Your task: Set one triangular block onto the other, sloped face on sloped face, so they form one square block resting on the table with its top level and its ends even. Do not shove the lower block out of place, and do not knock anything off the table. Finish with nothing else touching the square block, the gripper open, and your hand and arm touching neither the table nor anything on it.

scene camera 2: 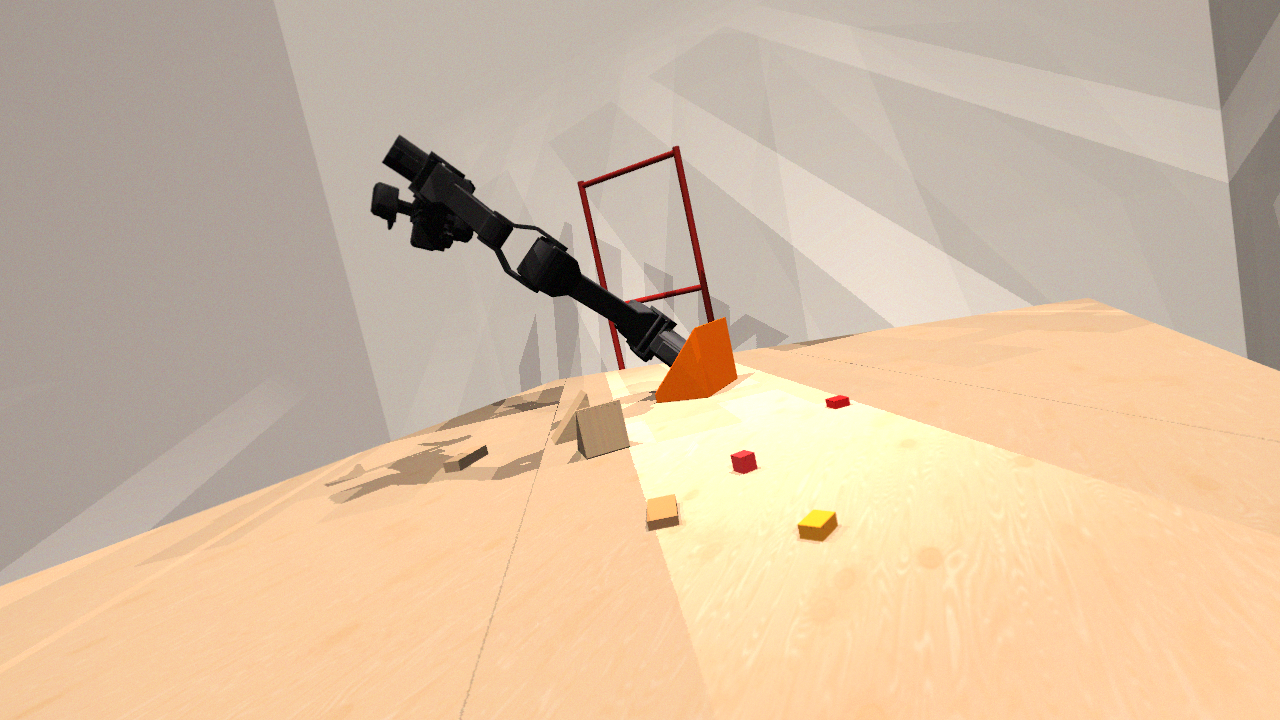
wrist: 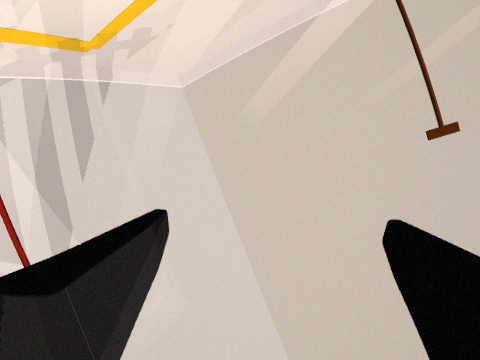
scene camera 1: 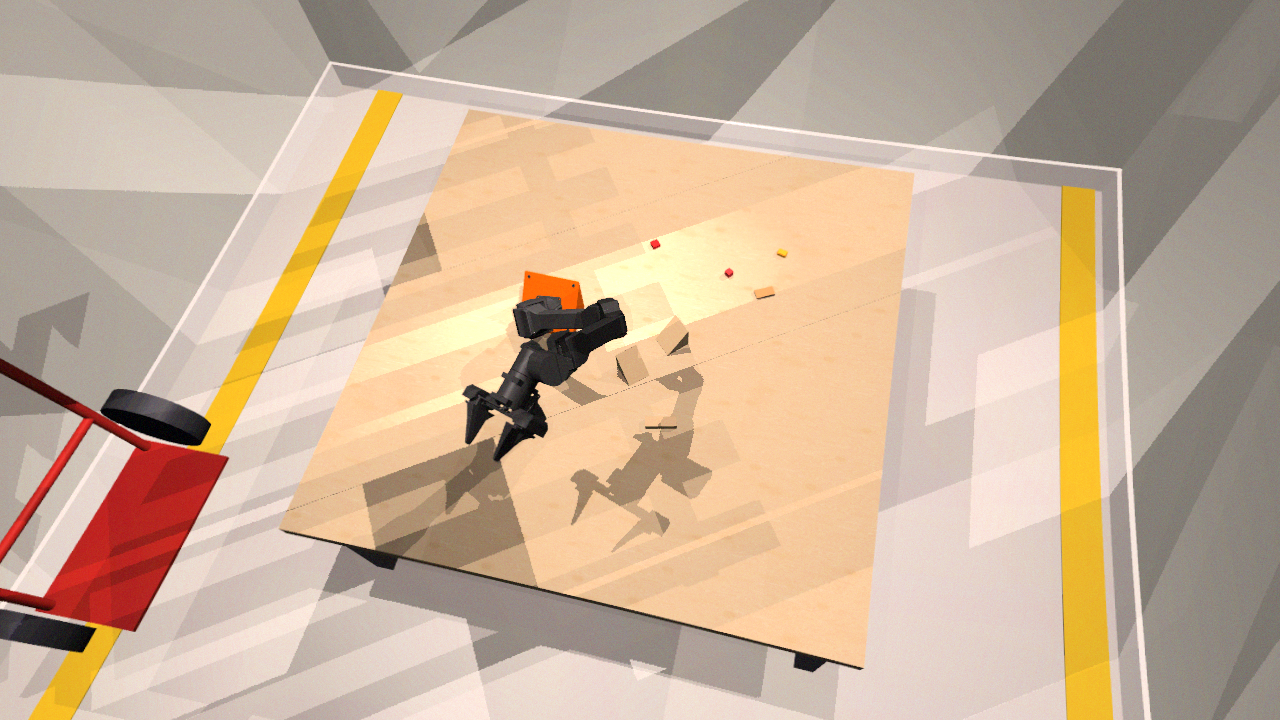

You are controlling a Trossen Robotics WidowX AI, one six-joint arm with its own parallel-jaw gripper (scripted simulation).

Labels:
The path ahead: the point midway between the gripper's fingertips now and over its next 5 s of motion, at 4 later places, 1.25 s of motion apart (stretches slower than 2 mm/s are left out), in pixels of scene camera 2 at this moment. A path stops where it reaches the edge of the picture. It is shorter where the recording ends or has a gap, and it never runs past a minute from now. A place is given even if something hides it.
My gripper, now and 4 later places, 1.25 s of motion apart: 410,234; 468,391; 587,373; 591,393; 577,426

